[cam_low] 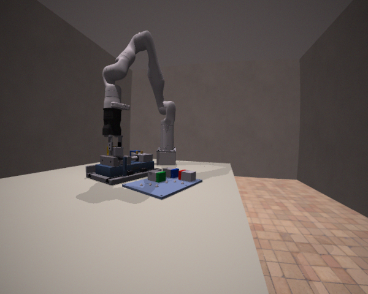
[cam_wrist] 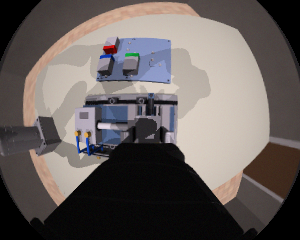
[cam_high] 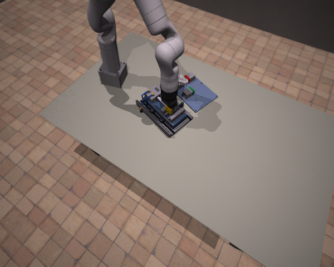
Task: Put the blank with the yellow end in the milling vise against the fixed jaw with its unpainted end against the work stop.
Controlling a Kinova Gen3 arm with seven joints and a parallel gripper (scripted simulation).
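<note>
My gripper is now 20 mm above the yellow-ended blank. Also, from my hand: green-ended blank (200 mm to the left, 110 mm below, 30 mm behind); fixed jaw (60 mm below, 40 mm ahead); milling vise (100 mm below, 60 mm behind, 10 mm to the left).
</note>
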